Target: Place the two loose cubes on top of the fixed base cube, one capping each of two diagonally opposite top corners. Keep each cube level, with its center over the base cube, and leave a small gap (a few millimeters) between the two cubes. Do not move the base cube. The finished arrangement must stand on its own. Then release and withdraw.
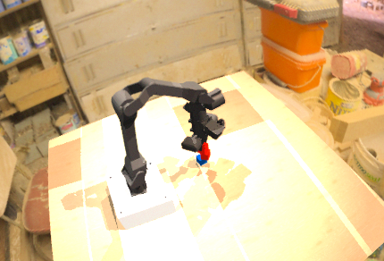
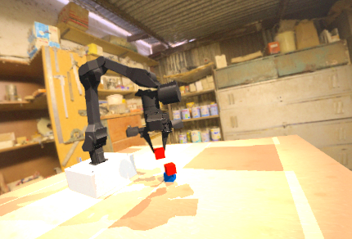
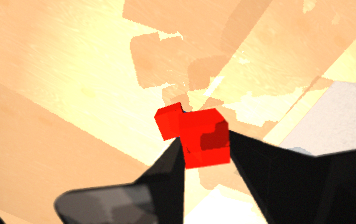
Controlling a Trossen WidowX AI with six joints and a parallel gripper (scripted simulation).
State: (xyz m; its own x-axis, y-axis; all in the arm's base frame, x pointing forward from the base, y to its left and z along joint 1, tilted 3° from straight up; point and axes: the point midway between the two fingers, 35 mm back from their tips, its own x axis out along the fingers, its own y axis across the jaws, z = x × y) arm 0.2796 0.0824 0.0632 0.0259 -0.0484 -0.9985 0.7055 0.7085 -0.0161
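Right now my gripper tip is 10 mm short of the red cube, 20 mm to the right of it and 70 mm above it. Also, from my gripper tip: blue cube: 40 mm to the left, 100 mm below.
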